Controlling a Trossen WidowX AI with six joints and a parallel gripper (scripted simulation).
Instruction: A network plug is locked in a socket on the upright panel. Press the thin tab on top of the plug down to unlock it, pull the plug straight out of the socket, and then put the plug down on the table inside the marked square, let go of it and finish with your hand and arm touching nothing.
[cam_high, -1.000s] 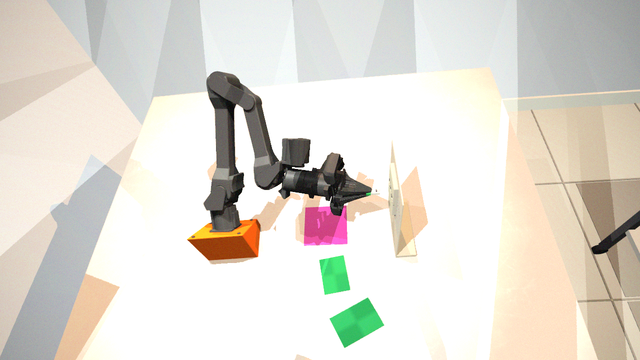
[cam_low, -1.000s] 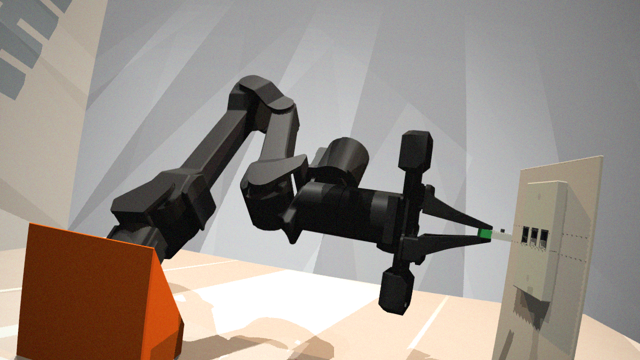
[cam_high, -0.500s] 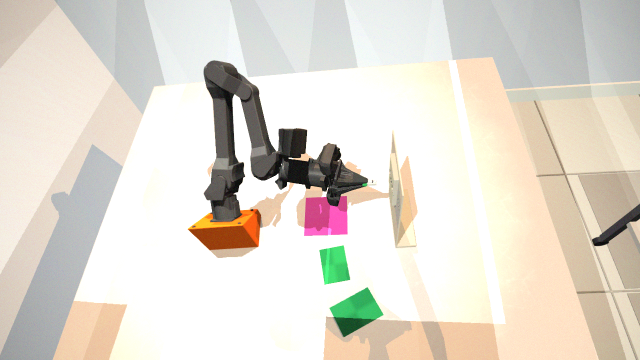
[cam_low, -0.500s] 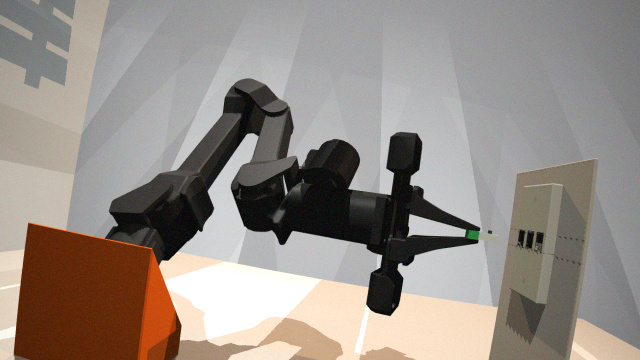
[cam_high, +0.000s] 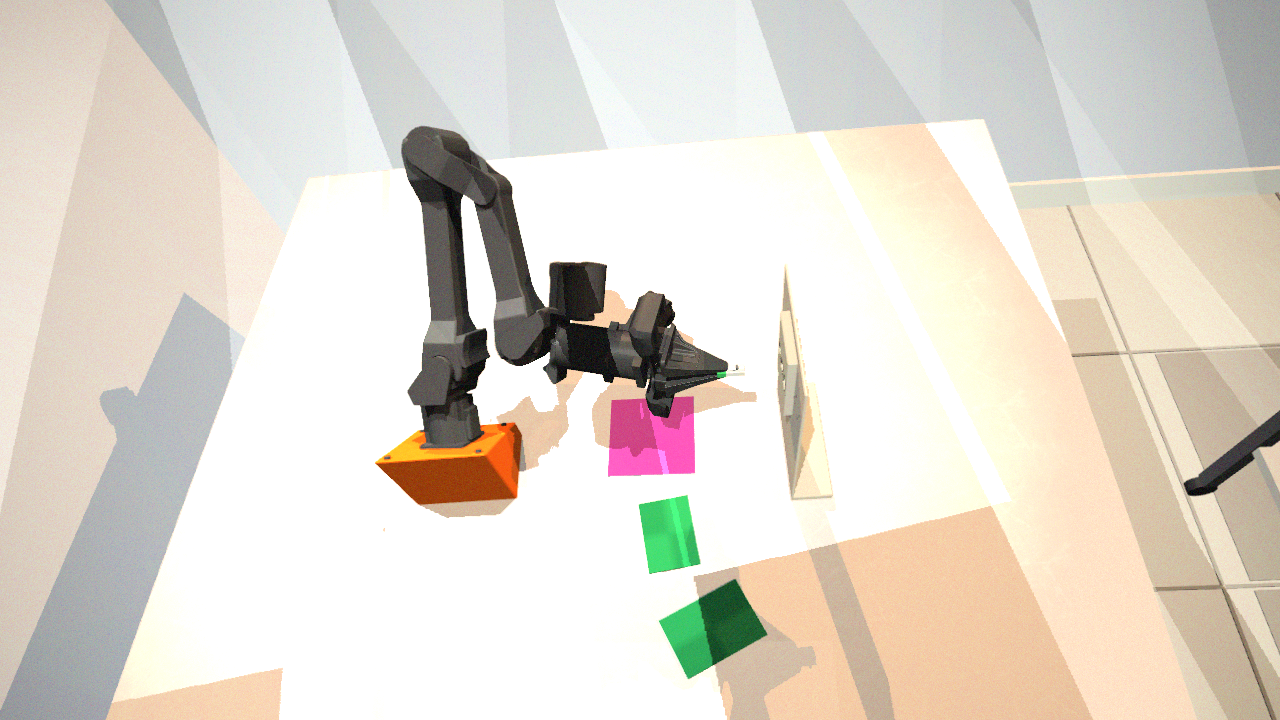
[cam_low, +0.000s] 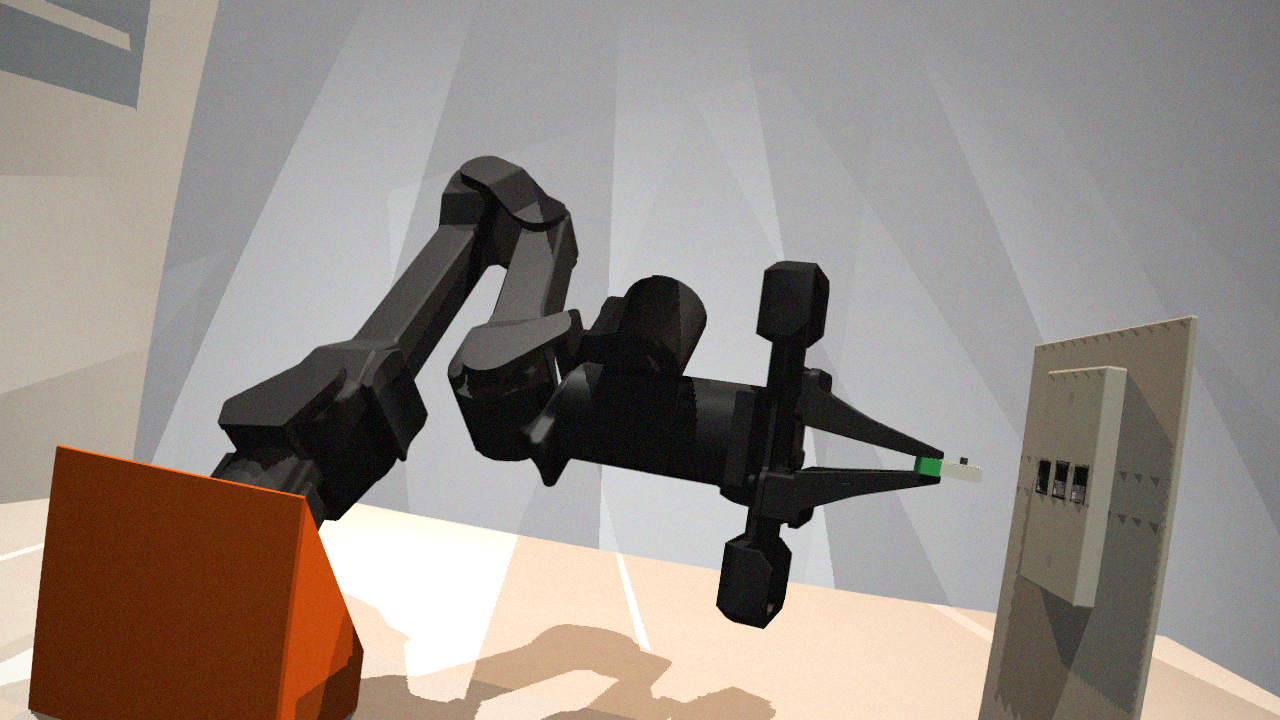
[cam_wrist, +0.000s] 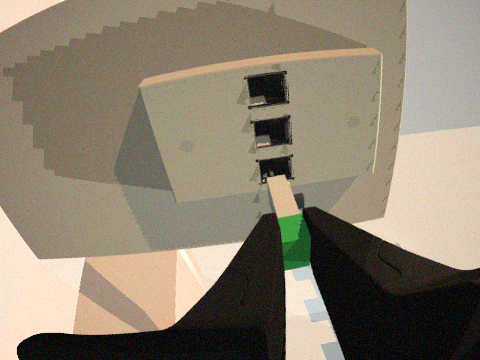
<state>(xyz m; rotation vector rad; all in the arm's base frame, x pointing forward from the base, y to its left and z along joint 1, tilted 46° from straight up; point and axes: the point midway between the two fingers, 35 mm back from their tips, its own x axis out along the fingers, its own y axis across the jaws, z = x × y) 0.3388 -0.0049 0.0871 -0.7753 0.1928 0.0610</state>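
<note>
Right now the magenta square is 110 mm behind my gripper tip, 10 mm to the left of it and 200 mm below it. Also, from my gripper tip: network plug right at my gripper tip; upright panel 80 mm ahead, 10 mm to the left, 70 mm below.
</note>
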